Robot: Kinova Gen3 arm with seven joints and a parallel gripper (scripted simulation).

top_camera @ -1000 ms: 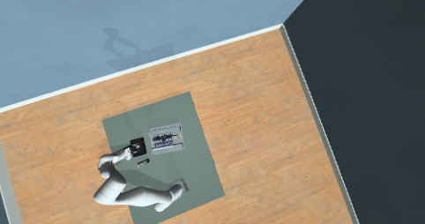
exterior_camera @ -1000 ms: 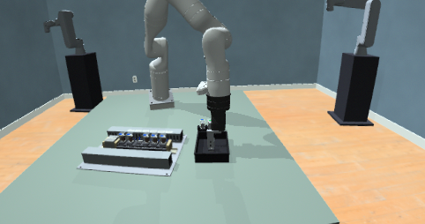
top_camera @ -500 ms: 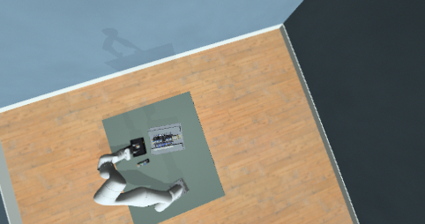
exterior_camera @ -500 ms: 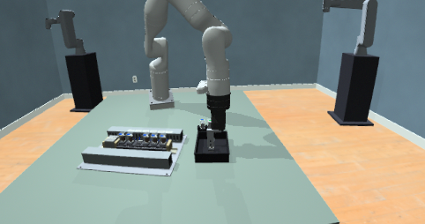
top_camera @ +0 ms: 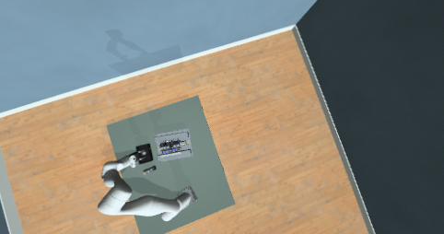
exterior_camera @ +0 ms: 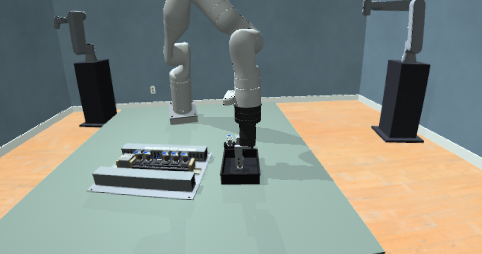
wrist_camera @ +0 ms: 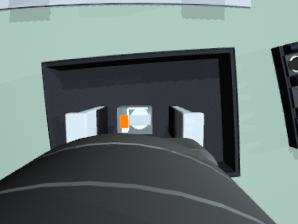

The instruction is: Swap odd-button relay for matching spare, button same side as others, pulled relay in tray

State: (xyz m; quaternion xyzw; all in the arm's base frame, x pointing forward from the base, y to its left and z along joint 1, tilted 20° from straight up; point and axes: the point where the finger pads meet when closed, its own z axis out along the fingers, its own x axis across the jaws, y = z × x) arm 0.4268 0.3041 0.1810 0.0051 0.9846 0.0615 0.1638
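My hand is 40 mm above the black tray. Round my hand: small black stand (160 mm behind, 50 mm below, 20 mm to the right).
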